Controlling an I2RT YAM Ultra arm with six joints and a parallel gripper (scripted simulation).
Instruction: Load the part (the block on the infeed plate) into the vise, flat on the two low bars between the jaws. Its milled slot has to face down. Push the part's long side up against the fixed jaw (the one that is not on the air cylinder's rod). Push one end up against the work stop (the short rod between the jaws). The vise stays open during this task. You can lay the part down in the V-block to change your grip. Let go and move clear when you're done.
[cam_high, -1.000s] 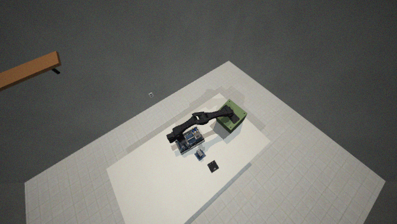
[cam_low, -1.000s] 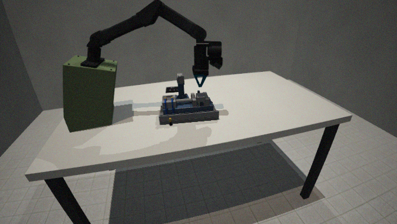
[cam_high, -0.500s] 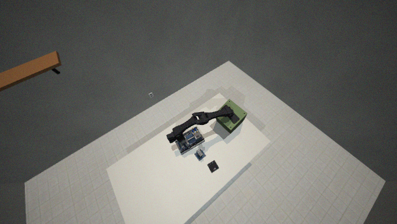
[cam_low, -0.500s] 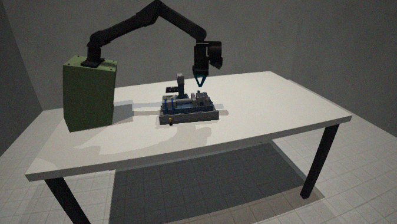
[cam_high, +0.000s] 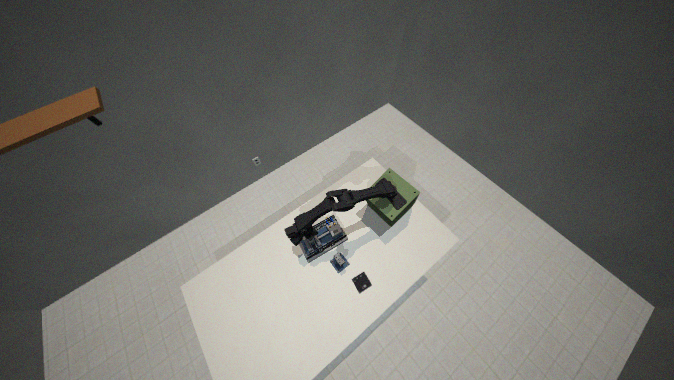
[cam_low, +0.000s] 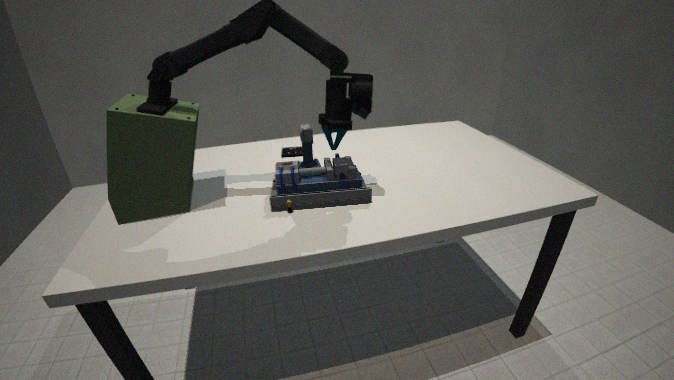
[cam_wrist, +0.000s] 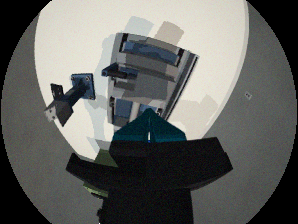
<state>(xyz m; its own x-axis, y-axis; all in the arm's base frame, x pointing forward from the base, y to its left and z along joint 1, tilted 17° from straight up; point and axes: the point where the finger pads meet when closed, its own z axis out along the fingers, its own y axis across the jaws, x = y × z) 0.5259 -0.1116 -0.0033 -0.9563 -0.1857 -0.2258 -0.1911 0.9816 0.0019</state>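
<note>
Right now my hand is 7 cm above the grey block part and 2 cm short of it. Also, from my hand: cylinder rod 8 cm below, 7 cm behind, 2 cm to the left; then air cylinder 14 cm behind, 8 cm below, 3 cm to the left; then vise 12 cm below, 5 cm behind, 2 cm to the left.
</note>
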